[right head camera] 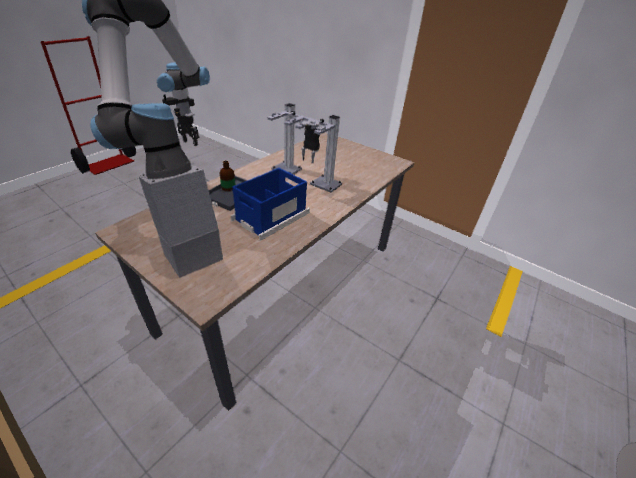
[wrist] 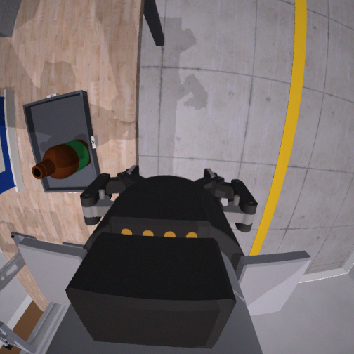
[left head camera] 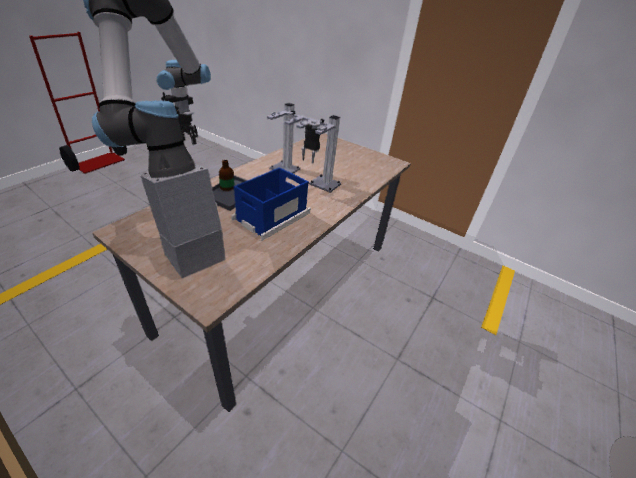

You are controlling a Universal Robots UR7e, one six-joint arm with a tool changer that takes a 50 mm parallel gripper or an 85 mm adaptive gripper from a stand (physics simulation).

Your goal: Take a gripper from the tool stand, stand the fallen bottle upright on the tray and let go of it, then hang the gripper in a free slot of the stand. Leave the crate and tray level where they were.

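Frame: origin at the arm's base, x left, y ahead, z down, level; centimetres.
Seen in the pictures: arm's base, link origin: (right head camera: 169,172) (left head camera: 173,171).
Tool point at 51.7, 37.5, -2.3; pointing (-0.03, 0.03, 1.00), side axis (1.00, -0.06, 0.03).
Note:
Pixels of each thing's top centre, then the offset from my tool point to it, as dx, dy, dz.
- brown bottle with a green band, top centre: (left head camera: 225,160) (right head camera: 225,161) -25.2, +4.3, +20.8
- dark tray, top centre: (left head camera: 231,189) (right head camera: 232,189) -30.7, +2.8, +34.2
- blue crate, top centre: (left head camera: 272,183) (right head camera: 270,184) -59.5, +2.7, +19.3
The brown bottle with a green band (left head camera: 226,177) (right head camera: 226,177) (wrist: 65,161) stands upright on the dark tray (left head camera: 224,200) (right head camera: 224,199) (wrist: 56,120). My gripper (left head camera: 190,139) (right head camera: 192,141) (wrist: 171,173), the adaptive one, is on the arm, open and empty, with its fingers well apart. It hangs above and behind the tray, clear of the bottle. The tool stand (left head camera: 331,154) (right head camera: 331,154) holds the parallel gripper (left head camera: 311,138) (right head camera: 311,138) near its right post. The bracket at the stand's left end holds no tool. The tray looks level.
The blue crate (left head camera: 248,204) (right head camera: 246,205) (wrist: 4,183) sits level on a pale base beside the tray, on the camera side. The grey arm pedestal (left head camera: 182,205) (right head camera: 179,205) stands at the table's near left. A red hand truck (left head camera: 74,96) (right head camera: 82,99) stands behind on the floor.

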